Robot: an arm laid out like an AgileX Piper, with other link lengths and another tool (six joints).
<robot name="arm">
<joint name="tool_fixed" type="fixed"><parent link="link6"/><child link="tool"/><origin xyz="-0.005 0.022 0.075" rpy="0 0.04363 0.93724"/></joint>
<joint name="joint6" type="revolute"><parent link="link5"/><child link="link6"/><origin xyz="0 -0.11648 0" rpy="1.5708 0 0"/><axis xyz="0 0 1"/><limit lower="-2.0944" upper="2.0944"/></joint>
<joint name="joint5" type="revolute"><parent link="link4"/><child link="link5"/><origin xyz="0 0 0" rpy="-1.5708 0 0"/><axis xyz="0 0 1"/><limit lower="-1.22" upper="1.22"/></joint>
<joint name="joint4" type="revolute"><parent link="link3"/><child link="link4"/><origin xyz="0.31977 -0.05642 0" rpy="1.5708 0 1.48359"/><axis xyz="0 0 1"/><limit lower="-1.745" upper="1.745"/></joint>
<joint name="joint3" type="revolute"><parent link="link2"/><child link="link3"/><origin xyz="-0.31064 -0.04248 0"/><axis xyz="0 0 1"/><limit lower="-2.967" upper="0"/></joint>
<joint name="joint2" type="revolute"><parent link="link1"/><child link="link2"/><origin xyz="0 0 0" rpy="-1.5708 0 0"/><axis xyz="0 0 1"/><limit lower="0" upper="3.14"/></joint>
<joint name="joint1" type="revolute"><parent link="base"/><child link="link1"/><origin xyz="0 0 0.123"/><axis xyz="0 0 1"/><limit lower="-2.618" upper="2.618"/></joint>
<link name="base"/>
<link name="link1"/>
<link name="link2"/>
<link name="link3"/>
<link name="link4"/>
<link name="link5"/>
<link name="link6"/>
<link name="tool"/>
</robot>
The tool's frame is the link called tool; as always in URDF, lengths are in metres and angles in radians.
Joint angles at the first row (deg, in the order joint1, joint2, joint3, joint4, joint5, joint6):
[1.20, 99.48, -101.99, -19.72, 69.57, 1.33]
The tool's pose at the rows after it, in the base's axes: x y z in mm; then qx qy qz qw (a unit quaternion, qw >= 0):
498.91 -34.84 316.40 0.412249 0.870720 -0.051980 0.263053
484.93 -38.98 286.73 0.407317 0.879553 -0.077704 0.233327
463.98 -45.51 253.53 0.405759 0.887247 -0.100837 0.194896
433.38 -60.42 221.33 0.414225 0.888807 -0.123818 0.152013
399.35 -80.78 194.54 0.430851 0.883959 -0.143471 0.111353
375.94 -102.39 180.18 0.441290 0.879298 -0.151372 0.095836
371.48 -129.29 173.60 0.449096 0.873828 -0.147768 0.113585
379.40 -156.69 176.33 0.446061 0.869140 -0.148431 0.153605
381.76 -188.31 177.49 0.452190 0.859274 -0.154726 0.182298
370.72 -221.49 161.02 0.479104 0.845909 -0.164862 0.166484
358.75 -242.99 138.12 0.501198 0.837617 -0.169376 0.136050
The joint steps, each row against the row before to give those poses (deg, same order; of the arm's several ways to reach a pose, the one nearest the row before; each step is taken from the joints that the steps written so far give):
[0.00, -0.48, 2.59, -1.98, -0.07, -0.03]
[-0.05, -0.85, 5.40, -1.14, -0.07, -0.05]
[-0.62, -1.25, 6.44, -0.39, -0.06, -0.15]
[-1.87, -2.09, 7.43, -0.16, 0.00, -0.06]
[-2.98, -2.25, 6.95, -0.06, 0.01, -0.14]
[-3.52, -2.05, 4.83, -0.20, -1.69, -1.28]
[-4.21, -0.80, 2.34, -0.56, -4.76, -1.61]
[-3.43, 0.01, 0.28, -1.81, -5.75, -1.40]
[-4.01, 0.52, 0.00, -1.76, -4.66, -0.80]
[-4.68, 2.43, 0.00, -0.60, -1.32, -0.06]
[-3.37, 3.03, 0.00, 0.27, -0.10, -0.20]

